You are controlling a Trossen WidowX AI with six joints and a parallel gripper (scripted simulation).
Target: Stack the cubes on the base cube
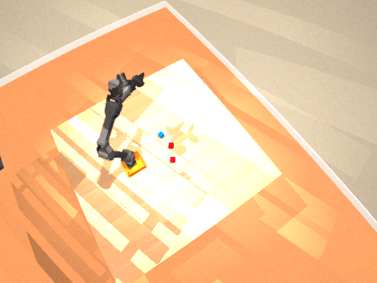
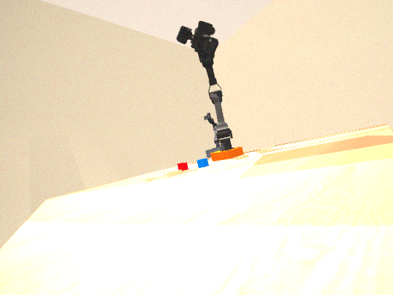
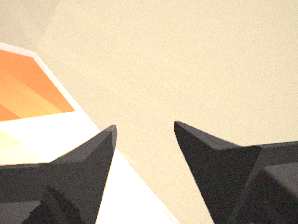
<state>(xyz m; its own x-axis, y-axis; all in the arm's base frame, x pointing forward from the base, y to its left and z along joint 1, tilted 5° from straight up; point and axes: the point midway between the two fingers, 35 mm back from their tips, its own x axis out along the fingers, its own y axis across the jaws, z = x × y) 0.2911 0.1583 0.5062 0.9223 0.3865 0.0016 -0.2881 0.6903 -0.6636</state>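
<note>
Right now my gripper tip is 510 mm above the blue cube, 140 mm to the left of it and 50 mm past it.
</note>
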